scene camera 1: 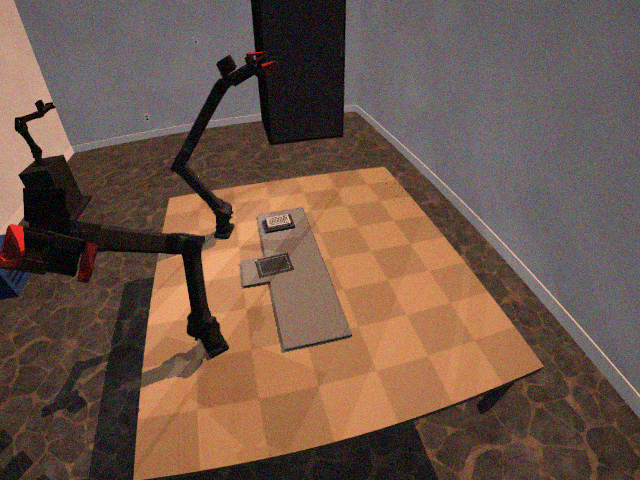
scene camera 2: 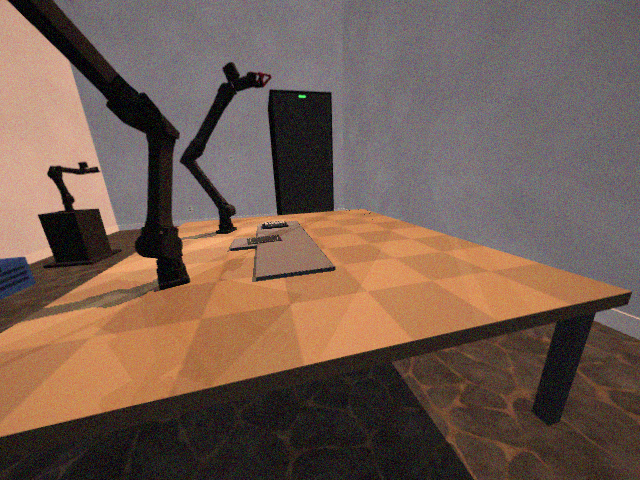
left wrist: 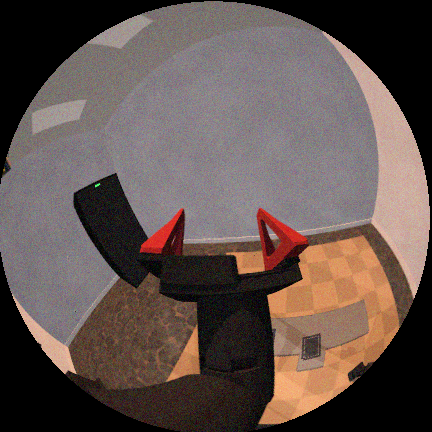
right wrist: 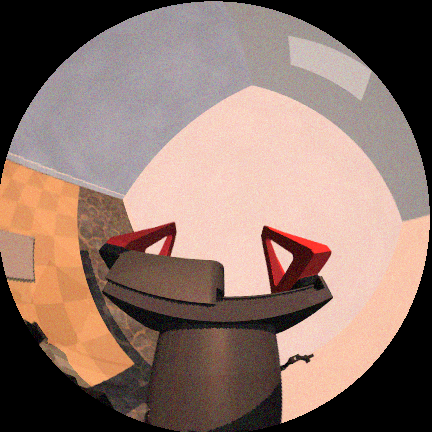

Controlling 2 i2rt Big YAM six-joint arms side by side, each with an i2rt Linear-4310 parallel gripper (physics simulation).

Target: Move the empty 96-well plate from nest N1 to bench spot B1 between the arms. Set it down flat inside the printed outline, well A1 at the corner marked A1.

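Pixels of known places: left gripper, fingertip midpoint: (scene camera 1: 270,57) (scene camera 2: 267,75) (left wrist: 221,211); right gripper, fingertip midpoint: (scene camera 1: 58,267) (right wrist: 218,228); left arm's base, origin of the base link: (scene camera 1: 224,231) (scene camera 2: 226,231); right arm's base, origin of the base link: (scene camera 1: 214,343) (scene camera 2: 174,280).
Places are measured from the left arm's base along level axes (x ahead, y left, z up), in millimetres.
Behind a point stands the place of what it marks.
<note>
The white 96-well plate (scene camera 1: 279,220) @(x 306, y 79, z 38 mm) (scene camera 2: 274,223) @(x 311, y 39, z 39 mm) sits in the dark nest N1 at the far end of the grey board. Bench spot B1 (scene camera 1: 274,264) @(x 342, y -245, z 15 mm) (scene camera 2: 264,239) @(x 344, y -255, z 15 mm) (left wrist: 311,346) @(x 341, y -249, z 15 mm) is a dark rectangle with a printed outline, with no plate on it; its A1 mark is too small to read. My left gripper (scene camera 1: 270,57) @(x 320, y 132, z 894 mm) (scene camera 2: 267,79) @(x 320, y 132, z 894 mm) (left wrist: 221,211) @(x 320, y 132, z 894 mm) is open and empty, raised high above the table, well away from the plate. My right gripper (scene camera 1: 45,269) @(x 289, y -1126, z 852 mm) (right wrist: 218,228) @(x 289, y -1126, z 852 mm) is open and empty, raised at the left of scene camera 1, far from the plate.
The grey board (scene camera 1: 310,310) @(x 550, y -505, z 13 mm) (scene camera 2: 294,258) @(x 564, y -530, z 13 mm) (left wrist: 350,320) @(x 551, y -501, z 13 mm) lies on the checkered wooden table (scene camera 1: 423,330) @(x 1027, y -566, z 0 mm) (scene camera 2: 392,310) @(x 882, y -856, z 0 mm). A tall black cabinet (scene camera 1: 305,77) (scene camera 2: 302,155) (left wrist: 107,225) stands behind the table. Another small arm stands on a dark pedestal (scene camera 2: 77,237) at the left.
</note>
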